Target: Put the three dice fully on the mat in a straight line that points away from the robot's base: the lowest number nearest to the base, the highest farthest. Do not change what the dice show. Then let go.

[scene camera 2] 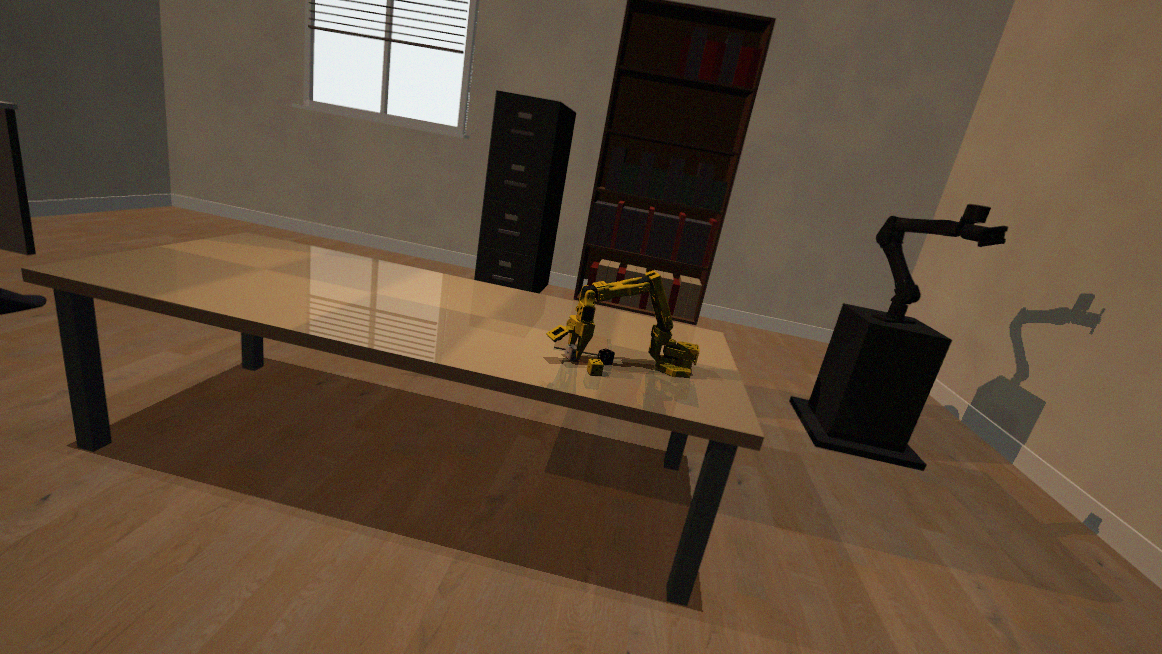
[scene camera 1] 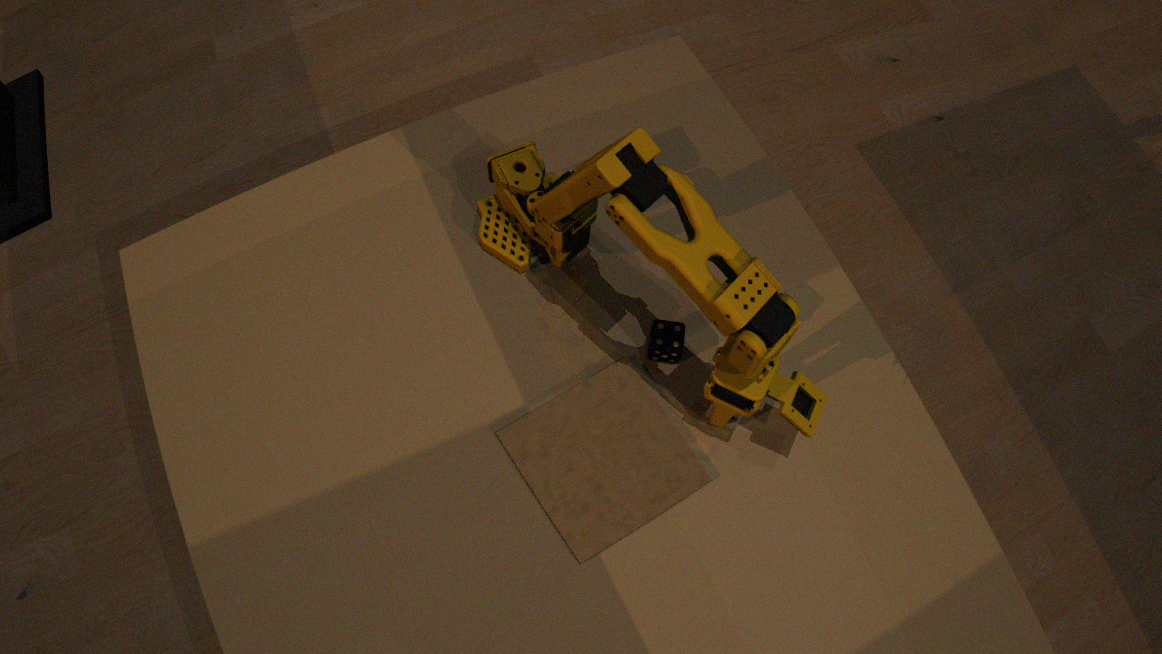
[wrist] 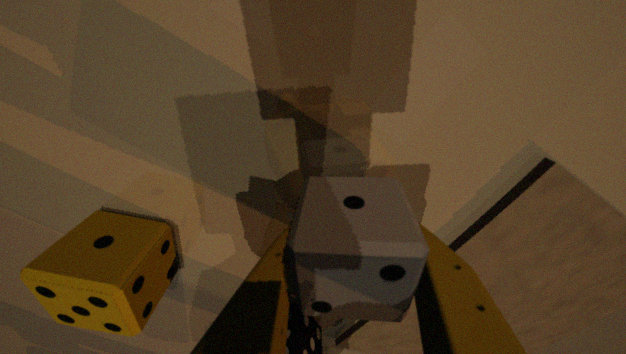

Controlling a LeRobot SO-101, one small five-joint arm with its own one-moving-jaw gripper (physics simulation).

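Places are measured from the arm's base along level axes (x ahead, y right, z down), in millimetres.
Where they show: hand at its tool point: [scene camera 2: 576, 356] [scene camera 1: 730, 391] [wrist: 303, 238]; arm's base at its link origin: [scene camera 2: 665, 366] [scene camera 1: 540, 240].
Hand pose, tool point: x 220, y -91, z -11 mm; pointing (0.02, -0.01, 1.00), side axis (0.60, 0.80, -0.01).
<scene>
Things, the pixels of their top centre, and the offset from my tool point. Level surfaces: height alone.
- white die at its top centre: [wrist: 361, 297] [scene camera 2: 574, 346] dx +11, dy +10, dz -22 mm
- yellow die at its top centre: [wrist: 80, 311] [scene camera 2: 596, 361] dx -51, dy -49, dz -19 mm
- black die at its top centre: [scene camera 1: 668, 335] [scene camera 2: 607, 351] dx -68, dy +33, dz -19 mm
- mat at its top centre: [wrist: 508, 315] [scene camera 1: 604, 457] [scene camera 2: 582, 342] dx +4, dy +131, dz +7 mm
- table at its surface level: dz +11 mm
My gripper [scene camera 1: 726, 419] [scene camera 2: 573, 356] [wrist: 356, 230] is low over the table and shut on the white die [wrist: 357, 250], one jaw pressing on each side. Its visible faces show one and two pips. It is beside the mat; whether it touches the table is unclear. The yellow die [scene camera 2: 595, 367] [wrist: 102, 275] stands apart, off the mat, with one, five and three pips on its visible faces; the arm hides it in scene camera 1. The black die [scene camera 1: 665, 341] [scene camera 2: 605, 355] [wrist: 303, 337] shows four on top and stands just off the mat's corner nearest the base. The mat [scene camera 1: 601, 471] [wrist: 560, 240] is square and brown.
The arm's base [scene camera 1: 520, 211] [scene camera 2: 676, 357] stands on the table [scene camera 1: 325, 341] [scene camera 2: 487, 333]. The arm reaches above and beside the black die. A filing cabinet [scene camera 2: 524, 186], a bookshelf [scene camera 2: 615, 97] and another arm on a black pedestal [scene camera 2: 882, 389] stand beyond the table.
</scene>
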